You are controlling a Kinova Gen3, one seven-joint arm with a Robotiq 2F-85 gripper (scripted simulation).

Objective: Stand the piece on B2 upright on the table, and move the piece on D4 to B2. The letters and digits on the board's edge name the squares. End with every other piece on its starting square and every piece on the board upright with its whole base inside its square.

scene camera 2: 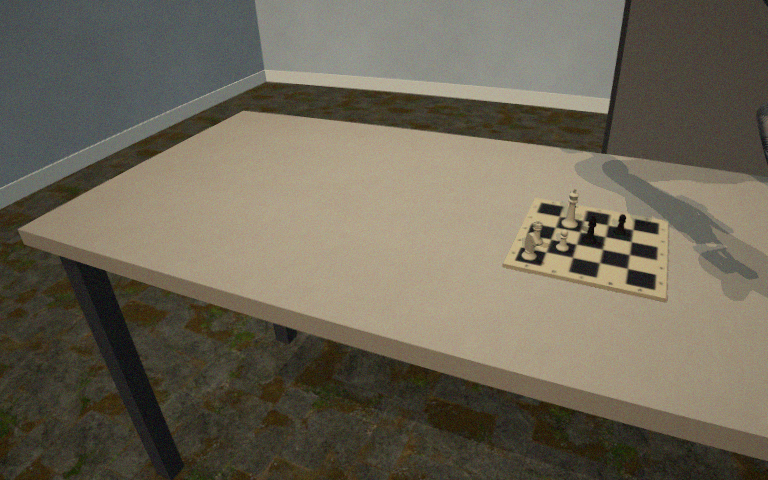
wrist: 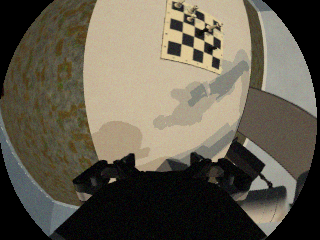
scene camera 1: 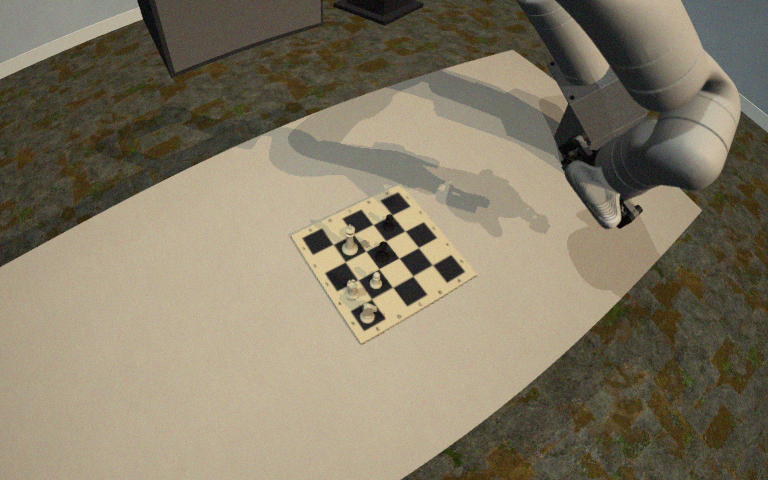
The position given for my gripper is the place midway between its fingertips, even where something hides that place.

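Note:
Scene camera 1 gives me my gripper (scene camera 1: pixel 584 189), along with a chessboard (scene camera 1: pixel 423 266). In scene camera 2 I see the chessboard (scene camera 2: pixel 636 264), while the wrist view shows me my gripper (wrist: pixel 162 159).

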